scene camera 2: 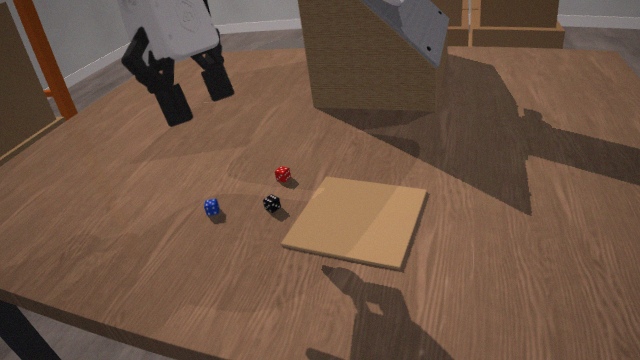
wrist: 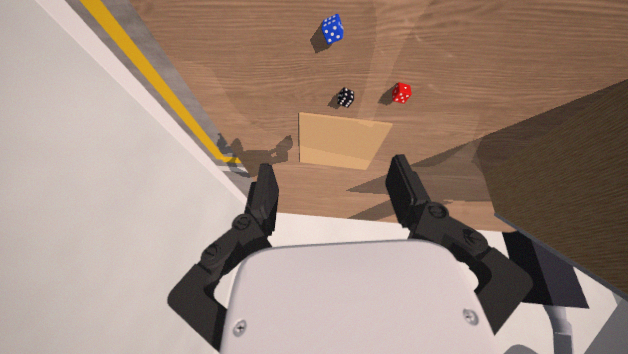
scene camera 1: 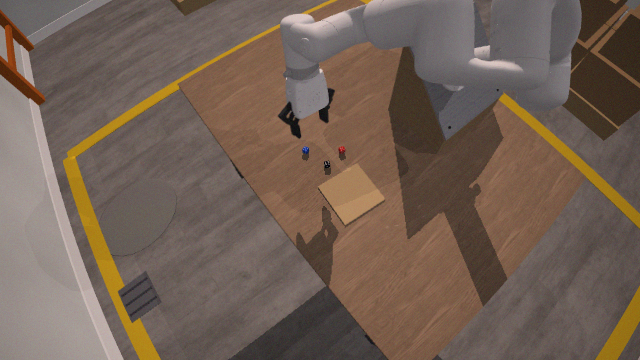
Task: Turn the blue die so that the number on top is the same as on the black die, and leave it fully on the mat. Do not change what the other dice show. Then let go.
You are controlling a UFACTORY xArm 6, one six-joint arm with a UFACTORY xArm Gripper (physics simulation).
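Frame: origin at the arm's base, x back, y right, z up, level; millimetres.
Where they show: gripper, fingertip midpoint: (scene camera 2: 204, 109) (wrist: 331, 172) (scene camera 1: 310, 128).
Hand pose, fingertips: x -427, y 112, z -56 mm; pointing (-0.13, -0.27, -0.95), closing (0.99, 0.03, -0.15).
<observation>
Each offset is from my fingertips to the centre of the thing. Level surfaces: height alone.
The blue die {dx -9, dy +27, dz -139 mm} (scene camera 1: 305, 150) (scene camera 2: 212, 207) (wrist: 332, 29) sits on the table, off the mat. The black die {dx +12, dy -52, dz -139 mm} (scene camera 1: 327, 164) (scene camera 2: 272, 203) (wrist: 345, 97) sits between it and the tan square mat {dx +12, dy -166, dz -145 mm} (scene camera 1: 351, 195) (scene camera 2: 355, 220) (wrist: 340, 142), just off the mat's edge. The red die {dx +79, dy -40, dz -139 mm} (scene camera 1: 342, 149) (scene camera 2: 283, 174) (wrist: 401, 93) sits near the black one. The blue die shows a five-pip face and a six-pip face in the wrist view; which number is on top of each die is hard to tell. My gripper (scene camera 1: 311, 128) (scene camera 2: 202, 111) (wrist: 331, 172) is open and empty, raised above the table, behind the blue die in scene camera 2.
The dice and mat rest on the brown wooden table {dz -147 mm} (scene camera 1: 280, 200) (scene camera 2: 125, 260) (wrist: 240, 30). A wedge-shaped wooden base (scene camera 2: 370, 75) (wrist: 565, 170) with a grey mounting plate (scene camera 1: 467, 117) (scene camera 2: 425, 30) stands beyond the mat in scene camera 2. The arm's shadow falls beside the mat.
</observation>
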